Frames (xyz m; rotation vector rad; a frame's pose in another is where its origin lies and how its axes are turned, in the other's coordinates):
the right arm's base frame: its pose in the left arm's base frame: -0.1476 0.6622 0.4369 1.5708 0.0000 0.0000
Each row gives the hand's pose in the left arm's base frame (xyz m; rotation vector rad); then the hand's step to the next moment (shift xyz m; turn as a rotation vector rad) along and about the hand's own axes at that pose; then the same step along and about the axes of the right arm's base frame.
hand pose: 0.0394 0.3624 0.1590 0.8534 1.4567 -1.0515
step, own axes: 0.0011 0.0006 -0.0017 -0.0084 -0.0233 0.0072
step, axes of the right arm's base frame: -0.0002 -0.0012 -0.0018 -0.0178 0.0118 0.0145
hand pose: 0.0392 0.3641 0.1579 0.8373 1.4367 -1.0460
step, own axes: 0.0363 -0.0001 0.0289 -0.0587 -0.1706 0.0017
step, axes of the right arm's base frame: 0.0056 -0.0356 0.0292 -0.1491 0.0829 0.0588
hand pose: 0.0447 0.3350 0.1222 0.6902 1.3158 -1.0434
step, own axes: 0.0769 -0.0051 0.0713 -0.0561 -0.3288 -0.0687
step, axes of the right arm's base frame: 0.0214 -0.0622 0.0818 -0.3220 0.0920 0.0619
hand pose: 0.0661 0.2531 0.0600 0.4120 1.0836 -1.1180
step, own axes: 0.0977 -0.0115 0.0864 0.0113 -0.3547 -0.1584
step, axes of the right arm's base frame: 0.0349 -0.0412 0.1193 -0.3864 -0.0012 0.0413
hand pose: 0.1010 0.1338 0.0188 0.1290 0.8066 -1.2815
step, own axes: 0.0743 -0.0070 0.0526 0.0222 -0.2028 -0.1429
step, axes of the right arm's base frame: 0.0224 -0.0039 0.0884 -0.2442 -0.0481 0.0095
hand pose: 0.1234 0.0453 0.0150 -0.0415 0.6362 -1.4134
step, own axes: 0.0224 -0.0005 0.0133 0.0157 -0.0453 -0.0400
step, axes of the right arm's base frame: 0.0058 0.0026 0.0253 -0.0578 -0.0216 0.0093
